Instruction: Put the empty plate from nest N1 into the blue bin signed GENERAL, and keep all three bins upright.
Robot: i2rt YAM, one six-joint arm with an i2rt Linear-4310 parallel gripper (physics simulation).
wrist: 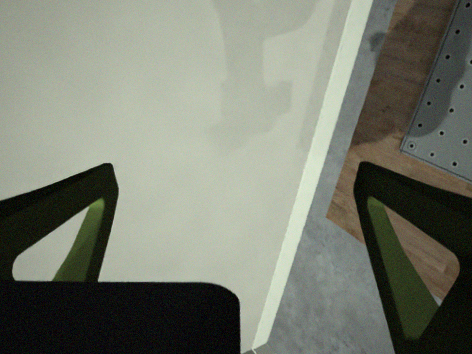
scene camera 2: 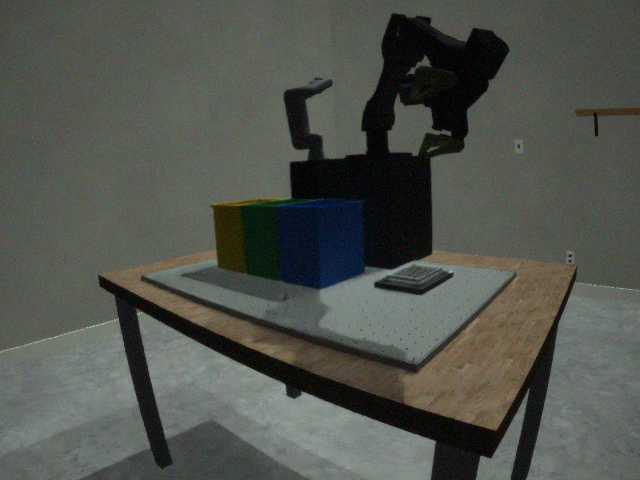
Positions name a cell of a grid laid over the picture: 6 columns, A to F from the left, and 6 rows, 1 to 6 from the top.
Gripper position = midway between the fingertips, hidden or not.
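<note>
My gripper (scene camera 2: D2), (wrist: C3). Blue bin (scene camera 2: D4), out of frame in the wrist view. Green bin (scene camera 2: C3), out of frame in the wrist view. Pale plate (scene camera 2: D4).
</note>
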